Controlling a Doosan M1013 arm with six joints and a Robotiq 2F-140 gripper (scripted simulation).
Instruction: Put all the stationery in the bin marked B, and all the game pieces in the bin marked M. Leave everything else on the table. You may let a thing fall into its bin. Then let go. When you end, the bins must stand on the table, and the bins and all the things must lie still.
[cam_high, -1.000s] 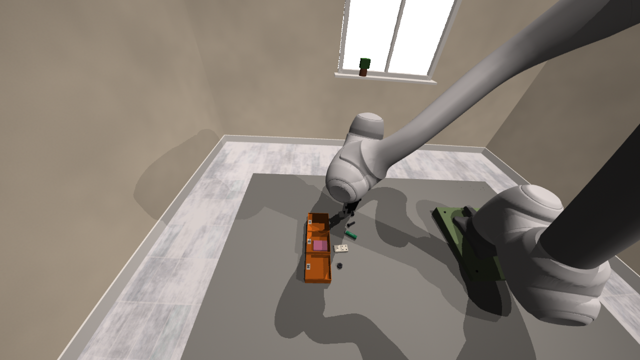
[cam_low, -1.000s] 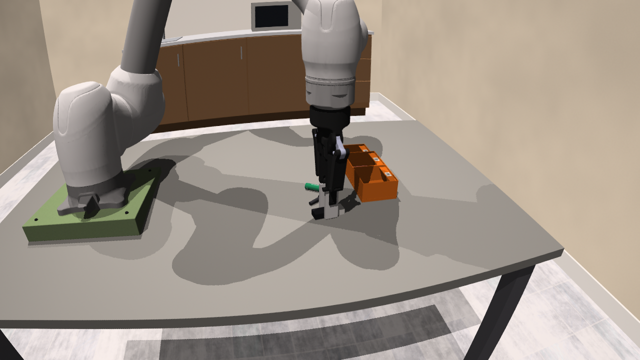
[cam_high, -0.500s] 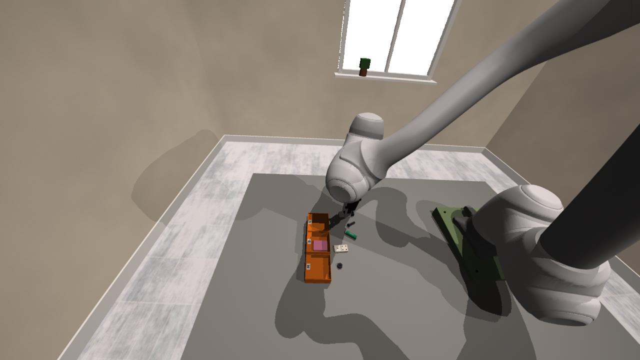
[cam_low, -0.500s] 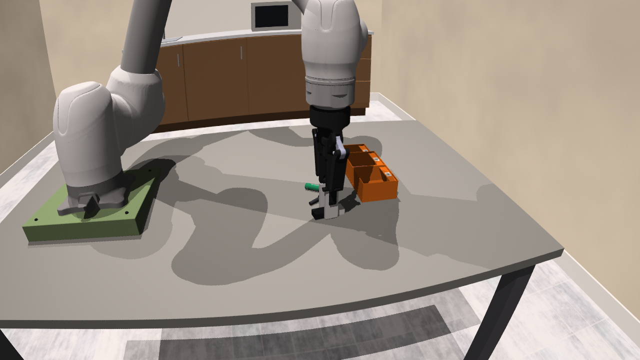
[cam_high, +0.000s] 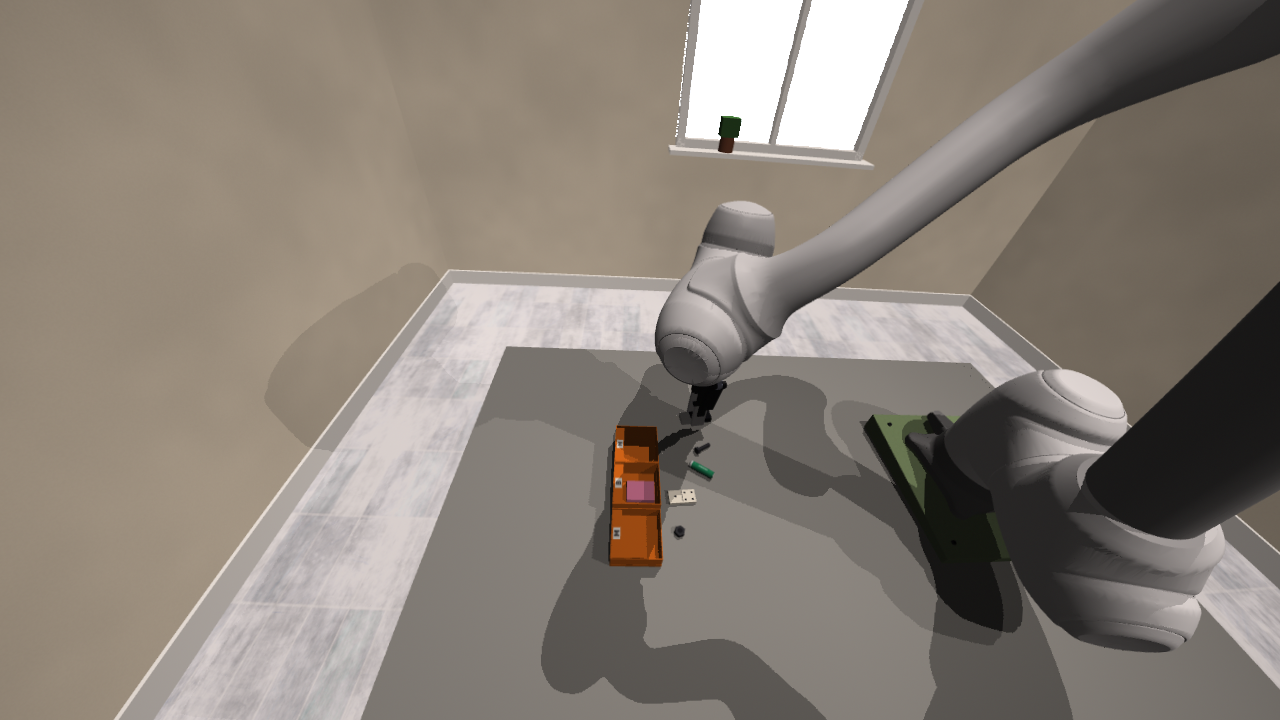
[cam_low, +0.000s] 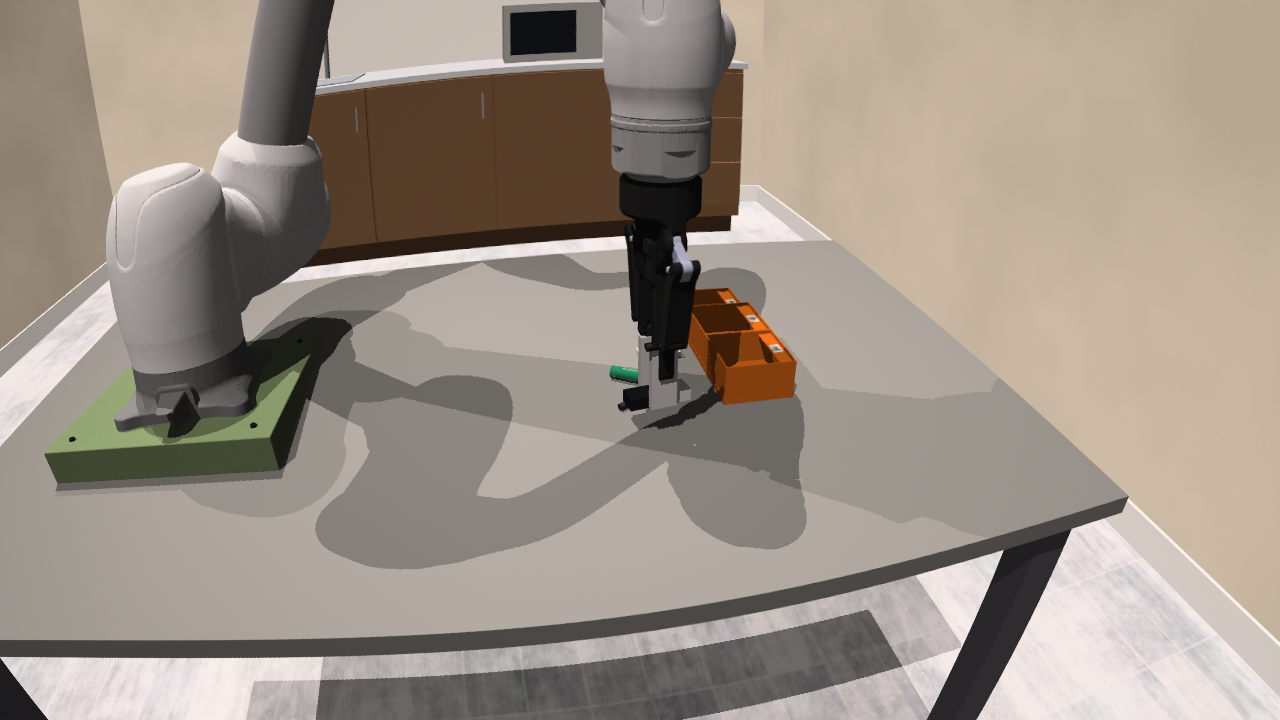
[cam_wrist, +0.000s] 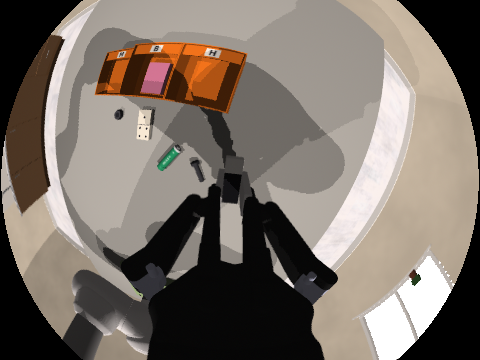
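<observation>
Right now my hand is 14 cm short of the orange three-compartment bin, 15 cm to the right of it and 5 cm above it. From my hand the other things lie so: green battery: 10 cm to the left, 6 cm below; then black-and-white eraser: 1 cm ahead, 3 cm below; then black bolt: 1 cm behind, 6 cm to the left, 6 cm below.
</observation>
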